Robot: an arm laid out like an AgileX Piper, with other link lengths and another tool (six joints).
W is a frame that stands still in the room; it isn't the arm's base.
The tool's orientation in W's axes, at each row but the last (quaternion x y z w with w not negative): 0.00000 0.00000 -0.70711 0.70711; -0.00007 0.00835 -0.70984 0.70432; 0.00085 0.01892 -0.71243 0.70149; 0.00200 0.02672 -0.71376 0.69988; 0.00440 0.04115 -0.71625 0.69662; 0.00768 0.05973 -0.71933 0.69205; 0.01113 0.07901 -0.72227 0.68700; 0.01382 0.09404 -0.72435 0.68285; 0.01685 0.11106 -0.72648 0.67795; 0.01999 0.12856 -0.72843 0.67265
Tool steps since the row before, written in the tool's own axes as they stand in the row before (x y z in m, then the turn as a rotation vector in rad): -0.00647 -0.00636 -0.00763 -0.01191 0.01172 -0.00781; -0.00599 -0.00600 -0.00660 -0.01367 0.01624 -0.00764; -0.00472 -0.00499 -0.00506 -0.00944 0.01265 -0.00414; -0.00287 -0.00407 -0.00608 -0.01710 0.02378 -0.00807; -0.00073 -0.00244 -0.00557 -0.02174 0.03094 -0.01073; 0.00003 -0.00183 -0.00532 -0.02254 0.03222 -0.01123; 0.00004 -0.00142 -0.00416 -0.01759 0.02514 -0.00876; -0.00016 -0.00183 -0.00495 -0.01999 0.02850 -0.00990; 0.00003 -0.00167 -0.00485 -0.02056 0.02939 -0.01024; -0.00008 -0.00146 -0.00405 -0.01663 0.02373 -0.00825
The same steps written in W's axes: -0.00636 0.00647 -0.00763 0.01172 0.01191 -0.00781; -0.00603 0.00611 -0.00646 0.01626 0.01363 -0.00767; -0.00504 0.00494 -0.00480 0.01269 0.00936 -0.00420; -0.00422 0.00319 -0.00581 0.02383 0.01696 -0.00821; -0.00270 0.00115 -0.00538 0.03098 0.02158 -0.01094; -0.00221 0.00055 -0.00515 0.03225 0.02238 -0.01146; -0.00180 0.00056 -0.00397 0.02516 0.01746 -0.00894; -0.00234 0.00102 -0.00462 0.02853 0.01984 -0.01010; -0.00227 0.00096 -0.00450 0.02942 0.02041 -0.01045; -0.00201 0.00104 -0.00366 0.02376 0.01651 -0.00842
